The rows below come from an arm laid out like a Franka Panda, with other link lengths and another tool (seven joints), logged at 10 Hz.
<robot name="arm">
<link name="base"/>
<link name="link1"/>
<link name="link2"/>
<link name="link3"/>
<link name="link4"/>
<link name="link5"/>
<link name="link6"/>
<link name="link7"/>
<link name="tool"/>
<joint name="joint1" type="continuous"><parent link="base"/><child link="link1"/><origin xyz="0.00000 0.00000 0.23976"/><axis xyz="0 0 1"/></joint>
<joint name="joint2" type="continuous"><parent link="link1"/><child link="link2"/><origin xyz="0.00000 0.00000 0.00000"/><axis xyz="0 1 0"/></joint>
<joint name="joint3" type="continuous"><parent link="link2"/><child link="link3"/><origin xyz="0.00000 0.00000 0.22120"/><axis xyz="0 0 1"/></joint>
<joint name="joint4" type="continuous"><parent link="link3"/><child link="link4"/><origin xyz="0.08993 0.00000 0.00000"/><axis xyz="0 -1 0"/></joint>
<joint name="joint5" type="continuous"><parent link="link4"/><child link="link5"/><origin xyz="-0.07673 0.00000 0.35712"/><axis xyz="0 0 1"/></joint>
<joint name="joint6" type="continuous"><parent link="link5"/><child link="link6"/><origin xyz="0.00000 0.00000 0.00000"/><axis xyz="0 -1 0"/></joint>
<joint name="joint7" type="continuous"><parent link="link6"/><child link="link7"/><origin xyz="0.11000 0.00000 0.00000"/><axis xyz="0 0 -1"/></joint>
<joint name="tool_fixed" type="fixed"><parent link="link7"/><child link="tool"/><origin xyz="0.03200 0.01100 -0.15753" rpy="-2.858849 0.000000 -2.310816"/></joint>
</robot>
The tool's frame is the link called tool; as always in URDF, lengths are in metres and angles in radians. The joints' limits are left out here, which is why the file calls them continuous.
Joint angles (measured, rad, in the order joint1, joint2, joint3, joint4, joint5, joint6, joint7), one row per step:
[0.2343, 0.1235, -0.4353, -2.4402, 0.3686, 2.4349, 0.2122]
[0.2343, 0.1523, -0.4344, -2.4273, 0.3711, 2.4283, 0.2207]
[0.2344, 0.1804, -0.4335, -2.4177, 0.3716, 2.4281, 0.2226]
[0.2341, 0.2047, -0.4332, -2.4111, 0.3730, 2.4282, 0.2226]
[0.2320, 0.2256, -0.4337, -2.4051, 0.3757, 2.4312, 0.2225]
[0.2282, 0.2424, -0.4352, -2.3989, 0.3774, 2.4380, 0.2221]
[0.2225, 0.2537, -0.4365, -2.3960, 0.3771, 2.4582, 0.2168]
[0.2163, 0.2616, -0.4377, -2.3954, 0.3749, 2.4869, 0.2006]
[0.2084, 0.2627, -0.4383, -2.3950, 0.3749, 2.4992, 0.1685]
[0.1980, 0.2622, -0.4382, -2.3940, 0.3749, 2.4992, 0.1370]
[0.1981, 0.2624, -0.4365, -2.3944, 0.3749, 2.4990, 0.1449]
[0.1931, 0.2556, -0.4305, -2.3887, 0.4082, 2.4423, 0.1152]
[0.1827, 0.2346, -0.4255, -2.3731, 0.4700, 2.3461, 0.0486]
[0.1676, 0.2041, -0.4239, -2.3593, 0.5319, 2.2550, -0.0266]
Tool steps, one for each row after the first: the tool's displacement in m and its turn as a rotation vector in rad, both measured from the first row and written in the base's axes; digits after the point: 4 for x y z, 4 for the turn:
[-0.0017, -0.0014, -0.0089, -0.0050, 0.0224, -0.0078]
[-0.0038, -0.0030, -0.0179, -0.0131, 0.0408, -0.0085]
[-0.0065, -0.0048, -0.0263, -0.0194, 0.0576, -0.0092]
[-0.0087, -0.0078, -0.0330, -0.0255, 0.0690, -0.0138]
[-0.0096, -0.0124, -0.0373, -0.0332, 0.0730, -0.0204]
[-0.0088, -0.0185, -0.0389, -0.0460, 0.0628, -0.0239]
[-0.0070, -0.0248, -0.0387, -0.0622, 0.0429, -0.0166]
[-0.0060, -0.0293, -0.0374, -0.0669, 0.0281, 0.0053]
[-0.0065, -0.0333, -0.0367, -0.0650, 0.0218, 0.0261]
[-0.0066, -0.0325, -0.0371, -0.0649, 0.0239, 0.0200]
[-0.0103, -0.0255, -0.0388, -0.0152, 0.0477, 0.0282]
[-0.0115, -0.0148, -0.0336, 0.0770, 0.0620, 0.0503]
[-0.0105, -0.0060, -0.0219, 0.1737, 0.0518, 0.0772]

